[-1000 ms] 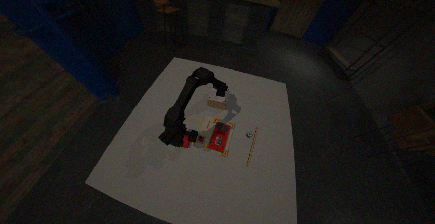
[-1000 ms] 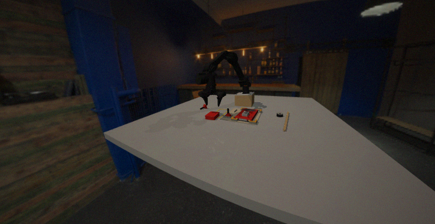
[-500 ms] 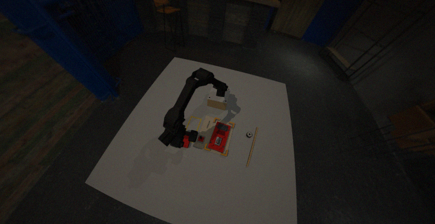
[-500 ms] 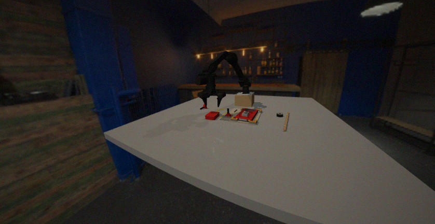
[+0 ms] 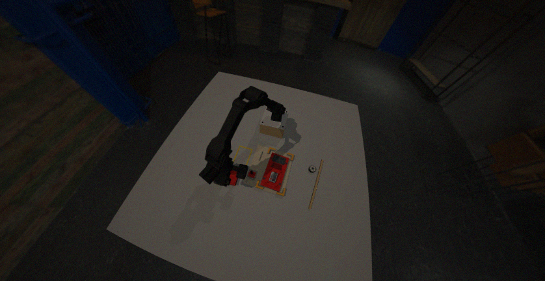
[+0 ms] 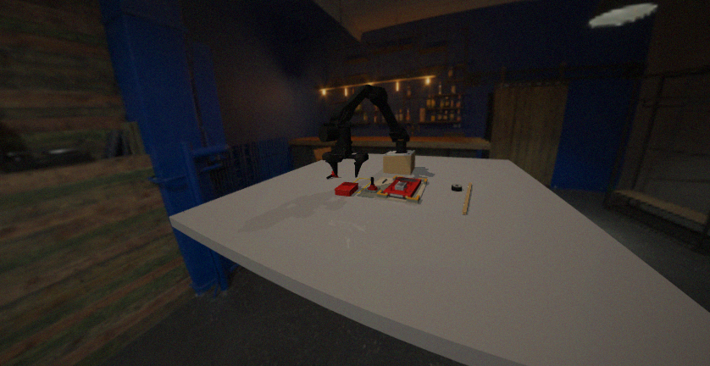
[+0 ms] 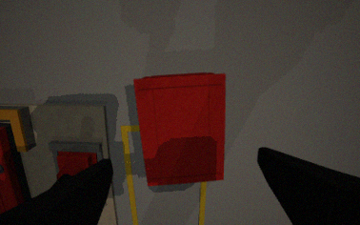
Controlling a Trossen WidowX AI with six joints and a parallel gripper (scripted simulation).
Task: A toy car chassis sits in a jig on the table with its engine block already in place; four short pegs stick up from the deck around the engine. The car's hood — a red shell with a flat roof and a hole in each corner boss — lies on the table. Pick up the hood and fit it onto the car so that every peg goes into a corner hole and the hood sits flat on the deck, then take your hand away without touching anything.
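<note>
The red hood is 5 cm below my gripper tip. Round my gripper tip: thin wooden stick (47 cm to the left, 6 cm below, 4 cm behind); then small wheel (44 cm to the left, 12 cm behind, 6 cm below).
</note>
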